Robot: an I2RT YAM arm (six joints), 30 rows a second.
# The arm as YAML. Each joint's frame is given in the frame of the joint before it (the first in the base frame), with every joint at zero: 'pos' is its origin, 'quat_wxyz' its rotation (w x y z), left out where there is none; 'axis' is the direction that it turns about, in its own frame. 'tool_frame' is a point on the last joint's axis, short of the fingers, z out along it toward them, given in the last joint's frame.
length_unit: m
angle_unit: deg
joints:
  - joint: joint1
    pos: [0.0, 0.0, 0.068]
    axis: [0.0, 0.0, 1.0]
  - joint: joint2
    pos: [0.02, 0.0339, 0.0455]
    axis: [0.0, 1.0, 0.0]
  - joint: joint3
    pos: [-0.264, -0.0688, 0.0]
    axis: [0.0, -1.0, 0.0]
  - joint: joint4
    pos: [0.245, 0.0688, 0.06]
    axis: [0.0, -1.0, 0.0]
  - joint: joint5
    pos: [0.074, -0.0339, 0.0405]
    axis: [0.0, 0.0, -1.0]
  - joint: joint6
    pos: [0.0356, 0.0, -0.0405]
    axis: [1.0, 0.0, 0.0]
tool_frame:
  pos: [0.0, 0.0, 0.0]
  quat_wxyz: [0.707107, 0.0, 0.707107, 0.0]
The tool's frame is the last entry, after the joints.
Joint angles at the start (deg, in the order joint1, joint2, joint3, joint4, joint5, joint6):
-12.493 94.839 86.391 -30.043 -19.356 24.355
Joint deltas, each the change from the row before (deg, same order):
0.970 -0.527 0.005 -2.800 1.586 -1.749
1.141 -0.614 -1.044 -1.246 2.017 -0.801
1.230 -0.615 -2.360 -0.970 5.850 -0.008
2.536 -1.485 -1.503 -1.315 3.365 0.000
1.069 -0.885 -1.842 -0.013 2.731 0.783
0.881 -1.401 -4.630 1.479 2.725 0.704
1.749 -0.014 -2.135 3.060 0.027 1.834
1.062 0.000 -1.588 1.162 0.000 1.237
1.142 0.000 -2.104 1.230 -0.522 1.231
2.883 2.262 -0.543 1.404 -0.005 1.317
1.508 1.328 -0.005 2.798 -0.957 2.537
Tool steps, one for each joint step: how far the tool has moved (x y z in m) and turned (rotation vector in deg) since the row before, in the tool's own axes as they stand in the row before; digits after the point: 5 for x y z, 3 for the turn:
0.00631 0.00402 -0.00162 1.704 1.819 -1.613
0.00819 0.00317 0.00113 1.766 1.248 -1.043
0.01258 -0.00178 0.00495 5.660 0.792 -0.235
0.01238 0.01043 -0.00265 2.069 0.873 -1.609
0.00878 0.00160 0.00096 2.245 0.204 0.092
0.01740 -0.00386 0.00649 2.662 0.803 0.121
0.00837 0.00759 0.00692 -1.402 -0.372 0.502
0.00792 0.00316 0.00499 -0.443 0.703 0.450
0.01067 0.00247 0.00641 -0.726 1.372 0.388
0.01173 0.01300 0.01518 -0.936 2.162 -0.861
0.00217 0.00983 0.00801 -2.376 -0.264 1.326

